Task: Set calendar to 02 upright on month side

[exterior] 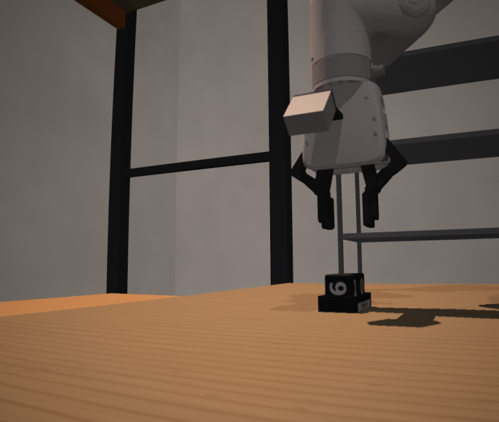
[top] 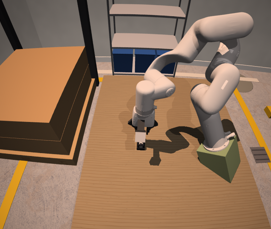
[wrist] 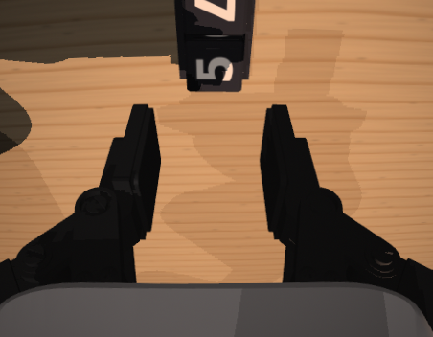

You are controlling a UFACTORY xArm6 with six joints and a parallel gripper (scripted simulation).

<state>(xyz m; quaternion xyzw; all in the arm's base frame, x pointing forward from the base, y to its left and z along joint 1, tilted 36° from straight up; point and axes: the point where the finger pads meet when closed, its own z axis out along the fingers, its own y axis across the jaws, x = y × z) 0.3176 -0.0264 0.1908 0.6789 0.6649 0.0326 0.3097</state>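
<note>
Now: the cube 1 cm ahead of my hand, 3 cm to the left of it and 9 cm below it. Also, from my hand: black calendar tray 1 cm to the left, 10 cm below.
</note>
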